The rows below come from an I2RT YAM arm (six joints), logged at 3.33 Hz.
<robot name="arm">
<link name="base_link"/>
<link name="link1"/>
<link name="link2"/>
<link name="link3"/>
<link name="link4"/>
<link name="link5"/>
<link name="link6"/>
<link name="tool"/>
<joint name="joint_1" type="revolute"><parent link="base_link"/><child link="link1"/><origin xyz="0 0 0.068" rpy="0 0 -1.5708"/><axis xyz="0 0 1"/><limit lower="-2.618" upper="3.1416"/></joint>
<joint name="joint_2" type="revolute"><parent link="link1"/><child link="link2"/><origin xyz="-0.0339 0.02 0.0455" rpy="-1.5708 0 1.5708"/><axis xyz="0 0 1"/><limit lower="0" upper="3.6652"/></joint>
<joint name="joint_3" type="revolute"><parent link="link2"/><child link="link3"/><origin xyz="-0.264 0 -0.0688" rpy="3.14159 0 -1.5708"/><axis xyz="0 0 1"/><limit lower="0" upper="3.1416"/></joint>
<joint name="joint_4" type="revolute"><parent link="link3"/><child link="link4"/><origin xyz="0.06 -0.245 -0.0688" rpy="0 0 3.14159"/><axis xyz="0 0 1"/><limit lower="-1.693" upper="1.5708"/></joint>
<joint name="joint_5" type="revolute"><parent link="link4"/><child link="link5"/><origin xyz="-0.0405 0.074 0.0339" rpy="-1.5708 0 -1.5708"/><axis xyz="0 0 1"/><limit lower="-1.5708" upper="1.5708"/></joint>
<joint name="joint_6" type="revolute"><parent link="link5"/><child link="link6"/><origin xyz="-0.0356 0 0.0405" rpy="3.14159 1.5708 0"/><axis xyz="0 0 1"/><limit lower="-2.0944" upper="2.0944"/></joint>
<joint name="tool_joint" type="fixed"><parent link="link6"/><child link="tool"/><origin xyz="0 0 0" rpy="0 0 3.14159"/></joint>
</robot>
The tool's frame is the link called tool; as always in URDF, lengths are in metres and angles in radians.
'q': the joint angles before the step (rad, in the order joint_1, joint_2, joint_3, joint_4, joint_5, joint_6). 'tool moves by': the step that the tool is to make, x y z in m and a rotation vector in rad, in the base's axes. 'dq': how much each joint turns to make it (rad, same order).
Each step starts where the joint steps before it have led.
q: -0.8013, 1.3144, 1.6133, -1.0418, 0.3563, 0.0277
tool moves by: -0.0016, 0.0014, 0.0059, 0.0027, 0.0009, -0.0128
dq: 0.0005, 0.0078, 0.0349, -0.0334, 0.0089, 0.0106
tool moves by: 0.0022, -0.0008, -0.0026, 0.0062, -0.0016, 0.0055
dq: 0.0034, 0.0032, -0.0082, 0.0070, -0.0053, 0.0027
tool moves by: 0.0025, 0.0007, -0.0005, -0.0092, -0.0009, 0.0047
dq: 0.0102, -0.0002, -0.0055, 0.0127, 0.0080, -0.0006
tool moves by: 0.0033, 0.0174, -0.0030, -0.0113, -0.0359, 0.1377
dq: 0.0502, -0.0613, -0.0705, 0.0585, -0.0766, -0.0479
